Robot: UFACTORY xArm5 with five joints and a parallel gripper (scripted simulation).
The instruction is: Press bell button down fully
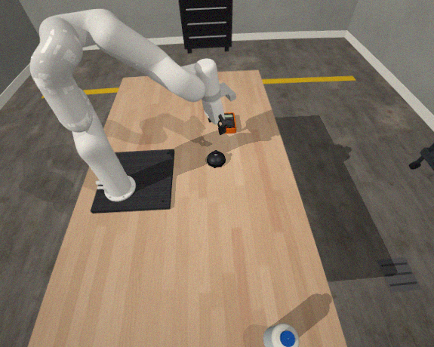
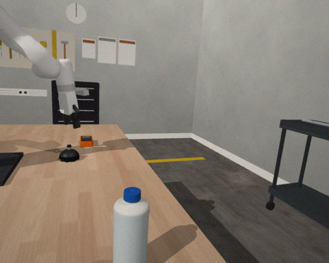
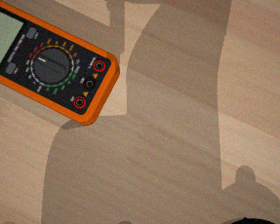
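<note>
My hand is 9 cm above the button, 8 cm to the left of it and 1 cm past it. Also, from my hand: black dome bell 10 cm below, 8 cm to the right, 1 cm behind; orange multimeter 17 cm to the left, 13 cm below, 6 cm ahead.
</note>
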